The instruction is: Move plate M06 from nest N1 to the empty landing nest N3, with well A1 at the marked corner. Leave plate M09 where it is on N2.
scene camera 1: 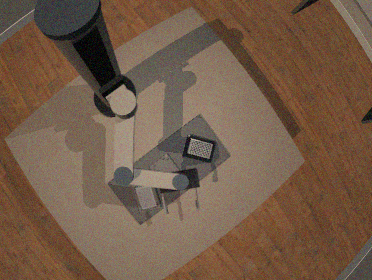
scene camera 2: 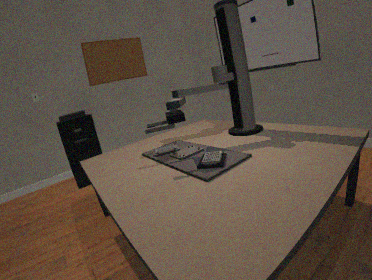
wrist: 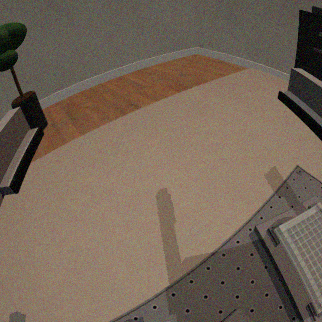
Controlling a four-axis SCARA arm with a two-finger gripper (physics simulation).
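Observation:
A pale gridded plate (scene camera 1: 146, 197) (scene camera 2: 166, 149) (wrist: 308, 250) sits in a nest at one end of the grey perforated board (scene camera 1: 221, 155) (scene camera 2: 235, 156) (wrist: 215, 280). A white-topped black plate (scene camera 1: 200, 148) (scene camera 2: 212, 158) sits at the other end. Between them is an empty grey nest (scene camera 1: 162, 161) (scene camera 2: 187, 151), partly under the arm in scene camera 1. Plate labels and the marked corner cannot be read. My gripper (scene camera 1: 182, 209) (scene camera 2: 147, 128) (wrist: 162, 90) is open and empty, high above the table. Its fingers reach past the board's long edge, beside the pale plate.
The arm's column (scene camera 1: 92, 50) (scene camera 2: 240, 75) stands on the table (scene camera 1: 240, 200) (scene camera 2: 200, 225) (wrist: 150, 175) behind the board. A dark cabinet (scene camera 2: 80, 145) and a potted plant (wrist: 31, 110) stand beyond the table. Arm shadows cross the table and board.

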